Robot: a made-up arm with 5 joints.
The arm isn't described. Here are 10 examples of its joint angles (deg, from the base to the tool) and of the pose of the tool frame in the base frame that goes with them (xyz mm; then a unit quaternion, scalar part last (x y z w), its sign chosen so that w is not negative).
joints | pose
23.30 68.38 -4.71 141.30 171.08 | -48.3 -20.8 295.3 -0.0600 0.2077 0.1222 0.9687
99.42 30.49 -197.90 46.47 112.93 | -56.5 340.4 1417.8 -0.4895 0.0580 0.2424 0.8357
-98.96 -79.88 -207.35 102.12 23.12 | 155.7 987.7 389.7 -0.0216 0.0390 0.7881 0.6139
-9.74 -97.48 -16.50 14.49 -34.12 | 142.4 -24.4 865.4 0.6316 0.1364 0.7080 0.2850
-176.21 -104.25 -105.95 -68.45 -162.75 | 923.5 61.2 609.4 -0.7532 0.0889 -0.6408 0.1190
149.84 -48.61 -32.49 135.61 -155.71 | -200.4 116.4 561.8 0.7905 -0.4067 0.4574 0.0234
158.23 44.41 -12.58 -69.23 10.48 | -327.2 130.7 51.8 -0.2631 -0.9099 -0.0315 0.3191
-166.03 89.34 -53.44 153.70 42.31 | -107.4 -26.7 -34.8 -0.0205 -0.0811 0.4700 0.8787
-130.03 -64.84 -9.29 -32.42 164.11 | -201.6 -240.0 747.3 0.5019 0.3251 -0.7663 0.2349
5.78 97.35 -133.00 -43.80 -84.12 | 975.4 98.7 -31.7 0.5443 0.5434 0.4955 0.4037
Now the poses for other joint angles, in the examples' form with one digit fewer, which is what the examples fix.
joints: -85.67 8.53 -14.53 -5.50 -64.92
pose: 35 -459 132 0.979 -0.179 0.025 0.097
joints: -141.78 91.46 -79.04 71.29 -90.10
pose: -220 -174 -395 -0.670 0.325 -0.292 0.600
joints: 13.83 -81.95 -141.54 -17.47 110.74
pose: -1013 -249 784 0.336 -0.380 -0.401 0.763
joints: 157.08 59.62 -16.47 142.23 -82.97
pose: -17 7 205 0.023 -0.041 -0.797 0.602
